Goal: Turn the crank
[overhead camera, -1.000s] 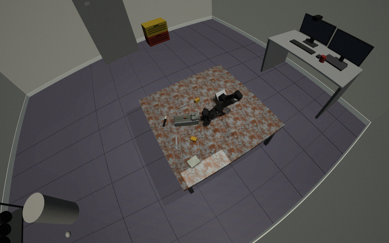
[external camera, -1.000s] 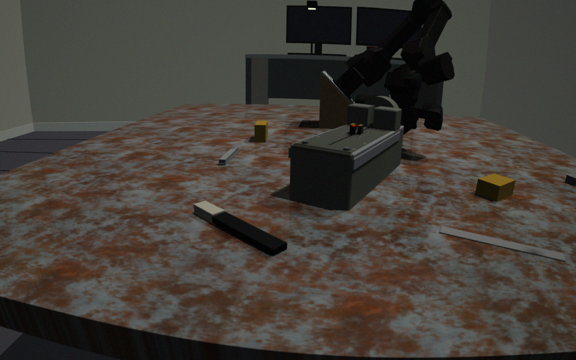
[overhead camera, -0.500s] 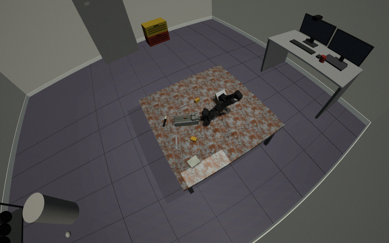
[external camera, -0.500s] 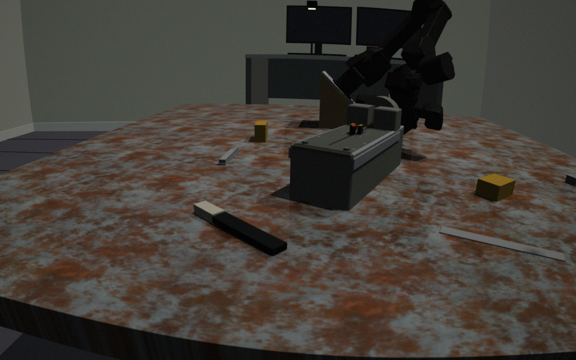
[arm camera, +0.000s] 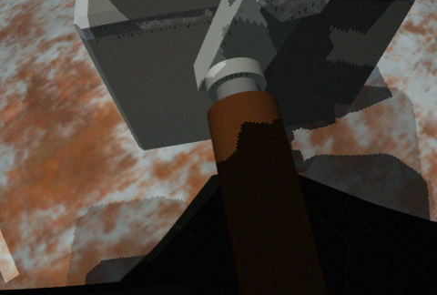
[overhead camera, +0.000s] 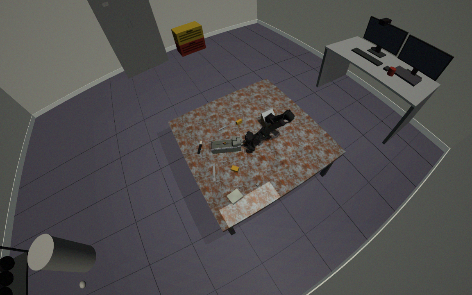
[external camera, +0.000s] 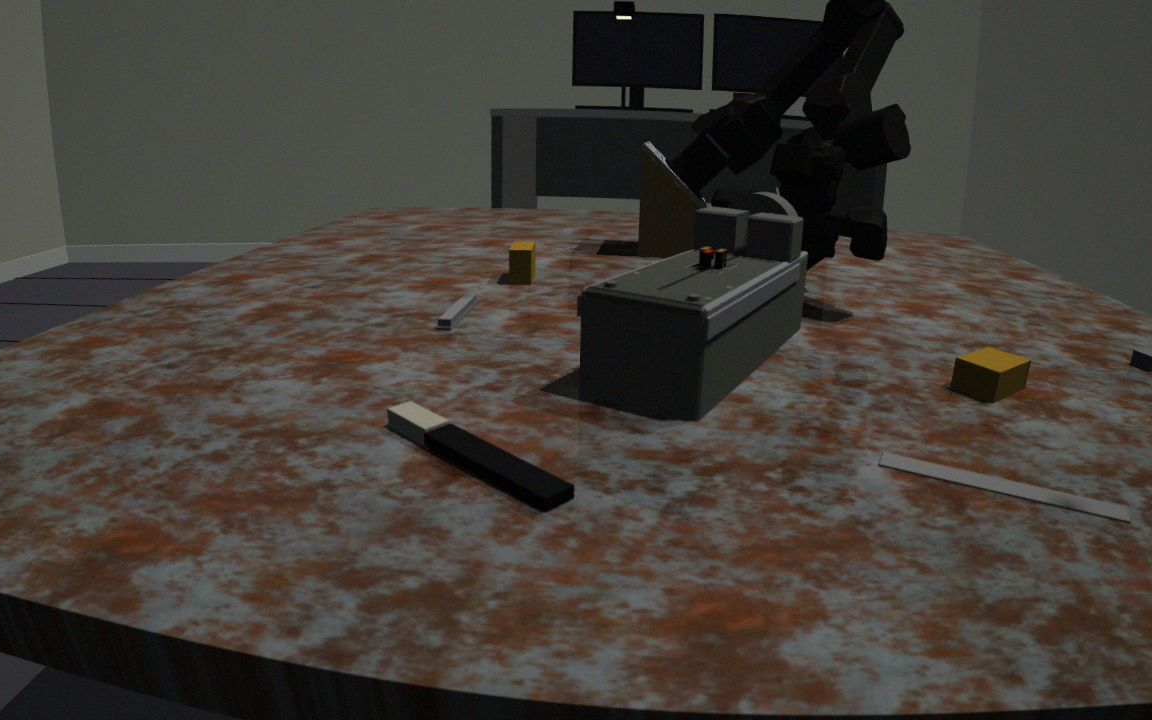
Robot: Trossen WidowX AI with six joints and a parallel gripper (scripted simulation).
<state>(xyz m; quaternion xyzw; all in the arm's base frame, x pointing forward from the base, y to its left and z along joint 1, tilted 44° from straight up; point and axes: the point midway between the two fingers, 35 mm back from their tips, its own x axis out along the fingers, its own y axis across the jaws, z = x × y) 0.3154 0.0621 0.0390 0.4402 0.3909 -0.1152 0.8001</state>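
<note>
My gripper tip is now 1 cm past the brown crank handle, 1 cm to the right of it and 3 cm below it. The rest, counted from my gripper tip: red pointer: 15 cm ahead, 10 cm to the right, 5 cm above; then small grey bar: 3 cm ahead, 31 cm to the right, 3 cm below; then grey strip: 36 cm ahead, 5 cm to the left, 3 cm below.
</note>
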